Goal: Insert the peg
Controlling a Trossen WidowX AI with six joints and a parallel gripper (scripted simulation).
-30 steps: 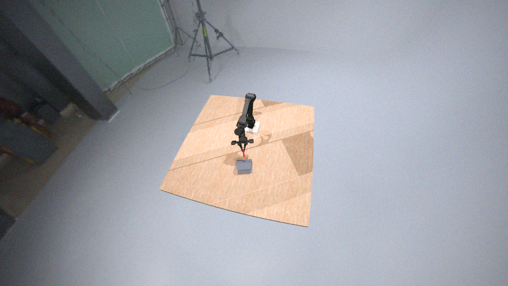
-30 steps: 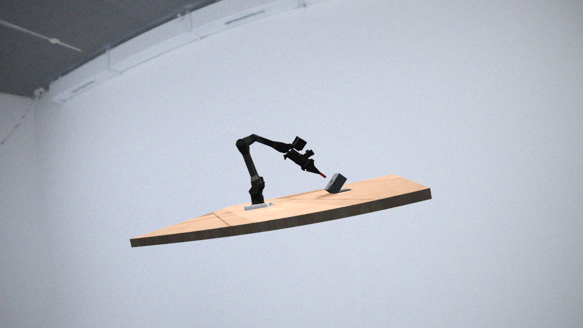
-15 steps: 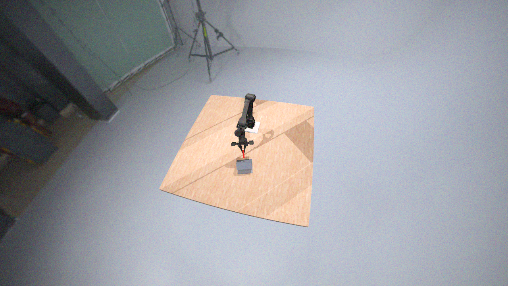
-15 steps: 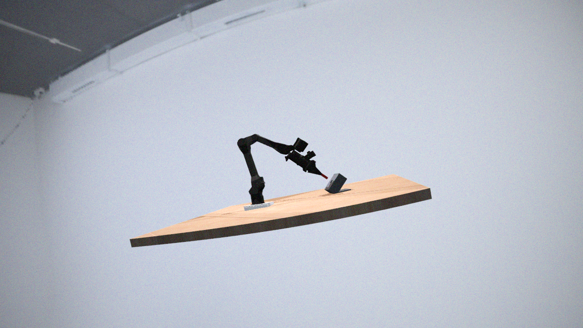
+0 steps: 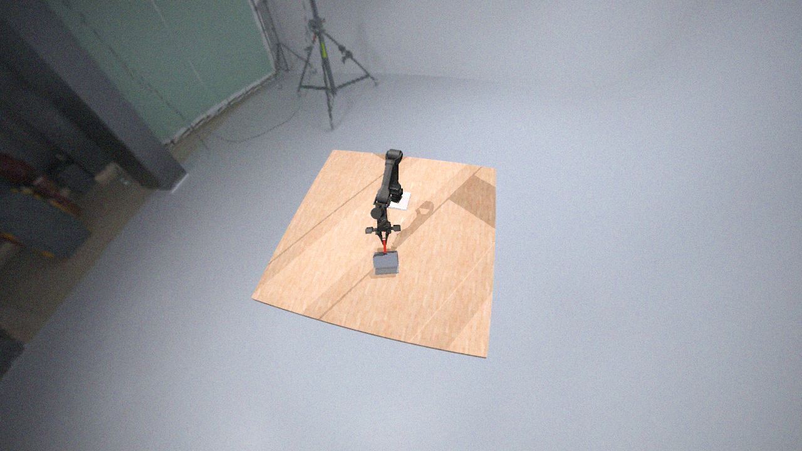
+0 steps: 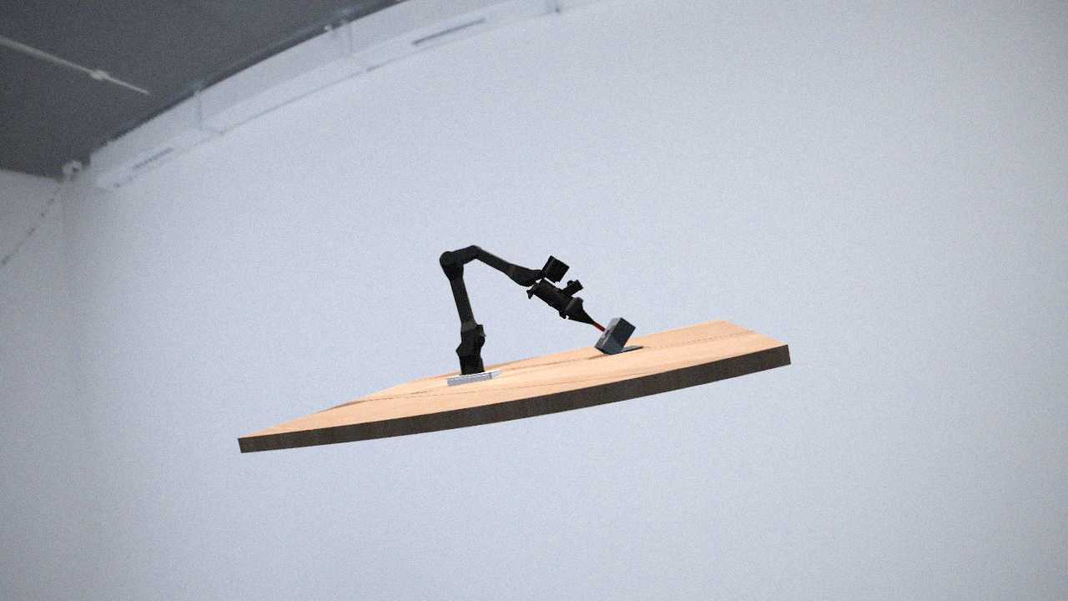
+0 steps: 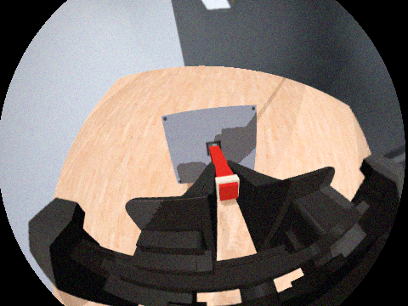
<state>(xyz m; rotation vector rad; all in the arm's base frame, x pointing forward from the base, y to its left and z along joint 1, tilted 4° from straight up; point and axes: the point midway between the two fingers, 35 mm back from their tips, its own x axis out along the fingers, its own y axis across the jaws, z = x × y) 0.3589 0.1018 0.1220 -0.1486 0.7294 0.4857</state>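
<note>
Right now my gripper tip is 5 cm short of the sloped panel, 3 cm to the right of it and 6 cm above it. The rest, counted from my gripper tip: peg 1 cm behind, 1 cm to the right, 1 cm above.
</note>
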